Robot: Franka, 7 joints.
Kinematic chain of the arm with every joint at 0, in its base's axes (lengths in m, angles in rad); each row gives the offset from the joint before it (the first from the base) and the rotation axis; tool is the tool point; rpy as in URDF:
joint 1: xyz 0 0 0.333 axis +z
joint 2: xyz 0 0 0 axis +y
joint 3: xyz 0 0 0.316 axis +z
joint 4: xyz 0.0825 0 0 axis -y
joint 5: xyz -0.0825 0 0.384 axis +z
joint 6: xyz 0 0 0 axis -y
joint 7: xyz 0.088 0 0 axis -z
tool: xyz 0 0 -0.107 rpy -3.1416 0 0
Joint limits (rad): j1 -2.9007..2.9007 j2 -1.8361..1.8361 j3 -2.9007..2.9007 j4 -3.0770..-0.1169 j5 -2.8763..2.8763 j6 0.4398..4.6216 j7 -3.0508..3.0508
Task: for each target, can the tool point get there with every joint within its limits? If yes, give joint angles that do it. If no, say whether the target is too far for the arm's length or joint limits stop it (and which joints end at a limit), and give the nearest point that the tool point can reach.
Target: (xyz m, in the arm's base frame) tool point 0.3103 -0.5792 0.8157
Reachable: yes | joints -1.6414 1.3515 2.3445 -1.0597 -0.8723 2.5070 -2.3067
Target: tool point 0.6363 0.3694 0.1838
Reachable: yes | joints -2.1366 -1.4538 2.3056 -0.7384 -0.5182 1.3634 0.0963
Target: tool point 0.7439 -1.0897 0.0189
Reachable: no: too far | nearest point 0.4705 -0.6893 0.1343 | short by 0.498 m
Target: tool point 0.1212 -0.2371 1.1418
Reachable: yes | joints 0.1444 0.3233 -2.2708 -0.6198 -1.1246 2.6802 1.2524
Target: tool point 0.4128 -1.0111 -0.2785
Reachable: no: too far | nearest point 0.2829 -0.6930 -0.0861 | short by 0.394 m
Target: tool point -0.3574 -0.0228 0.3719
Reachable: yes | joints -1.0776 0.1377 -1.6223 -2.5882 -1.3821 0.8909 -2.3162
